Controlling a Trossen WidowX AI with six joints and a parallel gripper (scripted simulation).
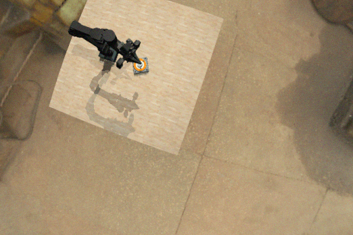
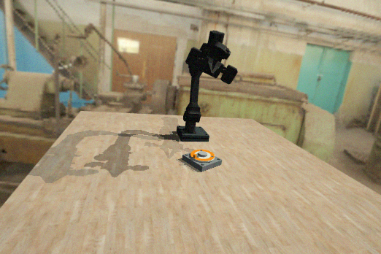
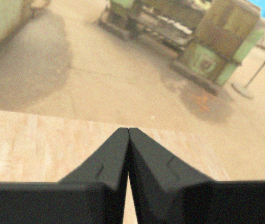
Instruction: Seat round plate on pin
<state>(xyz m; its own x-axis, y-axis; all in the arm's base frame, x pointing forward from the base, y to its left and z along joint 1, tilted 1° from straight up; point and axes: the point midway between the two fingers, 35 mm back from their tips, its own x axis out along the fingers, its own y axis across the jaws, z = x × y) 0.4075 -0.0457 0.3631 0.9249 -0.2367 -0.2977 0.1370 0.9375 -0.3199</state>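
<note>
Now: gripper tip 13 cm past the round plate, 3 cm to the right of it and 36 cm above it. From my gripper tip the other things lie so: base 14 cm behind, 5 cm to the left, 37 cm below.
</note>
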